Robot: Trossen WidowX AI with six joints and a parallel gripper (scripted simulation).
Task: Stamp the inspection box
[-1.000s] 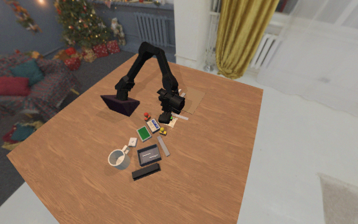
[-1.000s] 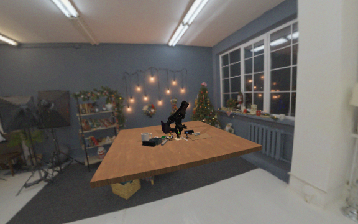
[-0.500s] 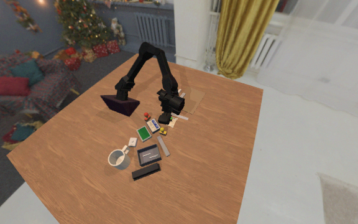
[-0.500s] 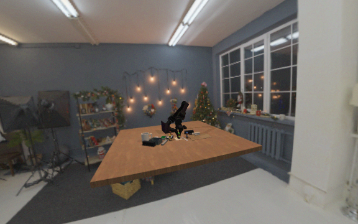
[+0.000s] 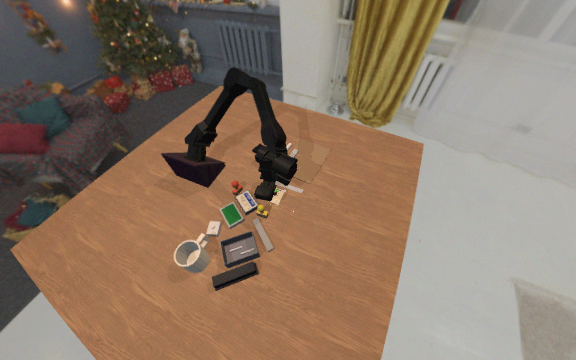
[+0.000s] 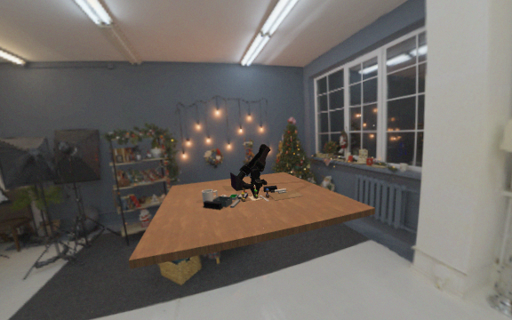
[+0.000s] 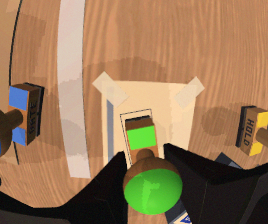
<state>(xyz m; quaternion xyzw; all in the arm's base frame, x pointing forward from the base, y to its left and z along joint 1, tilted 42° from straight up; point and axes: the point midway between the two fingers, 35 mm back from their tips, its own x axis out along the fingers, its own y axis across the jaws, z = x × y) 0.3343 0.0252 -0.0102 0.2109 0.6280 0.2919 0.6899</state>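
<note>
My gripper tip is right at the green-knobbed PASS stamp. Round my gripper tip: card: 20 mm below, 10 mm to the right, 10 mm behind; ruler: 50 mm to the left, 40 mm ahead, 20 mm below; blue-knobbed stamp: 90 mm to the left, 30 mm ahead.
</note>
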